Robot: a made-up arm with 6 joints. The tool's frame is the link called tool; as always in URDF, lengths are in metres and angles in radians. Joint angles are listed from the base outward. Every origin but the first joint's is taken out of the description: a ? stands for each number. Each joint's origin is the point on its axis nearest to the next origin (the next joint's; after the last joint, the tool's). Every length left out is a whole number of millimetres.
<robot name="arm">
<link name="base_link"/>
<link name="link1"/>
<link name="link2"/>
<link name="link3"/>
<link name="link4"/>
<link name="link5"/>
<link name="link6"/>
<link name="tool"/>
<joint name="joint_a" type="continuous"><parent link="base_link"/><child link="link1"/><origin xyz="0.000 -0.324 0.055" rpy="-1.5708 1.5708 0.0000"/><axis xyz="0 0 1"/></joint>
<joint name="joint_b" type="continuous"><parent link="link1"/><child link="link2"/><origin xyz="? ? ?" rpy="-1.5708 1.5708 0.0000"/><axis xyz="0 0 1"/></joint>
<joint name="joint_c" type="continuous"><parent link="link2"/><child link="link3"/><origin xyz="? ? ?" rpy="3.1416 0.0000 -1.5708"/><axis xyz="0 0 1"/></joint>
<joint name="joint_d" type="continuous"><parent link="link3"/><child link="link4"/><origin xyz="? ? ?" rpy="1.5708 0.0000 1.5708"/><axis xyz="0 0 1"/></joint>
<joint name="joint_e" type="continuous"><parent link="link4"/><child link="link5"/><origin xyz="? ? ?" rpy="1.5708 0.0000 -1.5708"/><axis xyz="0 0 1"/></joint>
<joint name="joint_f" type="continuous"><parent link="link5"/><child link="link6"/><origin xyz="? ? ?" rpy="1.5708 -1.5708 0.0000"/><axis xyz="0 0 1"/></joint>
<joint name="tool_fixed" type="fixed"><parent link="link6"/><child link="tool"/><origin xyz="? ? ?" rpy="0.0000 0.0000 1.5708"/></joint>
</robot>
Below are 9 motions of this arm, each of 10 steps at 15 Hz.
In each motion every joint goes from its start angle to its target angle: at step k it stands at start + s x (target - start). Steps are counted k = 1, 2, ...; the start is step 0. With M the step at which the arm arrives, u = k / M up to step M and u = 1 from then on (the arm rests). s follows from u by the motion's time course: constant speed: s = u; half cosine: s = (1 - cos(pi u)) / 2; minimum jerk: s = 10 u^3 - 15 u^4 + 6 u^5.
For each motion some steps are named. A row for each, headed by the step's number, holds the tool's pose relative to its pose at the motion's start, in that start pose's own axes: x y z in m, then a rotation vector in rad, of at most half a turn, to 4 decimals.
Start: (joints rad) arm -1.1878 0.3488 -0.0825 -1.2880 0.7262 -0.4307
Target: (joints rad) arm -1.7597 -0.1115 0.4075 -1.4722 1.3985 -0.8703
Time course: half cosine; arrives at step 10
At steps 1, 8, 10:
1: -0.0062 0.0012 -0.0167 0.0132 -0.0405 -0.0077
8: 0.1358 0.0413 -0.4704 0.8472 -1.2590 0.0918
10: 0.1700 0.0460 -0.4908 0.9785 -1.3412 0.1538

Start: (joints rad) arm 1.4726 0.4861 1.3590 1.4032 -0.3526 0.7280
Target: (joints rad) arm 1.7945 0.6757 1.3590 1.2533 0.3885 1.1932
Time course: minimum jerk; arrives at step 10
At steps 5, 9, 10:
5: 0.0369 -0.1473 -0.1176 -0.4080 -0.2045 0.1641
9: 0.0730 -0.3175 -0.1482 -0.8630 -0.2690 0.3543
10: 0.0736 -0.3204 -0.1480 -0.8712 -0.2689 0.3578

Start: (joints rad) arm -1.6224 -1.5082 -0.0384 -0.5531 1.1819 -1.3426
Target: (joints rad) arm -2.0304 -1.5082 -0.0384 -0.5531 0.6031 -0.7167
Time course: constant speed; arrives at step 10
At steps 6, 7, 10:
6: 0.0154 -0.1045 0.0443 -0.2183 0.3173 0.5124
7: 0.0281 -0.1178 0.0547 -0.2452 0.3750 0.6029
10: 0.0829 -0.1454 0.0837 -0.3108 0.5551 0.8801

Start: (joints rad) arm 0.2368 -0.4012 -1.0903 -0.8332 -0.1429 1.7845
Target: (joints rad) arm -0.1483 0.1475 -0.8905 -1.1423 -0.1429 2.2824
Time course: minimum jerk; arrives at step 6
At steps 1, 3, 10:
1: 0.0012 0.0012 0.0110 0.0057 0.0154 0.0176
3: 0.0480 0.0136 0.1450 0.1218 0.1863 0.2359
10: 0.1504 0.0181 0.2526 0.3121 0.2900 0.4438

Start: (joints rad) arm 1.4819 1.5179 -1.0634 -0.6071 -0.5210 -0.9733
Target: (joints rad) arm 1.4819 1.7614 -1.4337 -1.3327 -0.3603 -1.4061
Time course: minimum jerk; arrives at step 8
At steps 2, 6, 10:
2: -0.0023 -0.0221 -0.0054 -0.0622 -0.0563 -0.0043
6: -0.0006 -0.1993 0.0845 -0.5077 -0.4015 0.0499
10: -0.0005 -0.2165 0.1133 -0.5624 -0.4322 0.0667

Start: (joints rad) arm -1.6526 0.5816 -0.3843 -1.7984 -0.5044 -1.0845
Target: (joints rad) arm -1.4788 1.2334 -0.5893 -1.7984 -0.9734 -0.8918
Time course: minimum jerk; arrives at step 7
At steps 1, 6, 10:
1: 0.0001 -0.0084 0.0167 -0.0244 0.0177 0.0107
6: 0.2505 -0.0404 0.7319 -1.0329 0.7379 0.4485
10: 0.2609 -0.0325 0.7467 -1.0580 0.7555 0.4579

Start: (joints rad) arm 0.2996 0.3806 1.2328 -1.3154 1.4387 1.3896
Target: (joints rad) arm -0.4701 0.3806 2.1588 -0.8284 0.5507 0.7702
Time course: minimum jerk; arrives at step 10
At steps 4, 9, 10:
4: -0.0447 0.1024 -0.1114 -0.0242 -0.0515 -0.1538
9: 0.0296 0.2491 -0.4307 0.2026 -0.3262 -0.6321
10: 0.0323 0.2502 -0.4340 0.2092 -0.3303 -0.6380

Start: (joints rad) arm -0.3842 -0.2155 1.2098 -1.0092 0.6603 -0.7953
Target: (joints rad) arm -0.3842 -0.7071 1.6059 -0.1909 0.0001 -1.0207
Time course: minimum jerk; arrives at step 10
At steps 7, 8, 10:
7: 0.1445 0.2901 -0.1224 0.1562 0.2706 -1.0070
8: 0.1893 0.3088 -0.1140 0.1976 0.3638 -1.1176
10: 0.2155 0.3157 -0.1082 0.2220 0.4207 -1.1749

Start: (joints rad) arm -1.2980 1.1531 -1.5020 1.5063 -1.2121 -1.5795
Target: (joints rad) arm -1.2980 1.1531 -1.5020 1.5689 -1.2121 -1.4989
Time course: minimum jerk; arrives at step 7
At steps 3, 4, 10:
3: -0.0048 -0.0046 0.0105 0.0001 0.0216 0.0216
4: -0.0080 -0.0079 0.0181 0.0006 0.0370 0.0371
10: -0.0121 -0.0125 0.0287 0.0019 0.0586 0.0586

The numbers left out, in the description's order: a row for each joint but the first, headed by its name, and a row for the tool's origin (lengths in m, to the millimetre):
joint_b: 0.006 -0.414 0.000
joint_c: 0.021 0.033 0.000
joint_d: -0.084 -0.393 0.000
joint_e: 0.197 -0.092 0.000
joint_f: 0.082 0.054 0.000
tool: -0.047 -0.286 0.000

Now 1 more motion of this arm.
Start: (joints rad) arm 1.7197 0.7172 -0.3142 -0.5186 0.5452 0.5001
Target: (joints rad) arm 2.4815 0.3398 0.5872 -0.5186 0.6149 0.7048
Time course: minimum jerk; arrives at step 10
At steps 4, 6, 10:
4: 0.0178 0.0570 -0.2283 0.3578 -0.3026 -0.0122
6: 0.0766 0.2519 -0.3964 0.7729 -0.5904 -0.1359
10: 0.1380 0.4767 -0.4097 1.1119 -0.7704 -0.3494

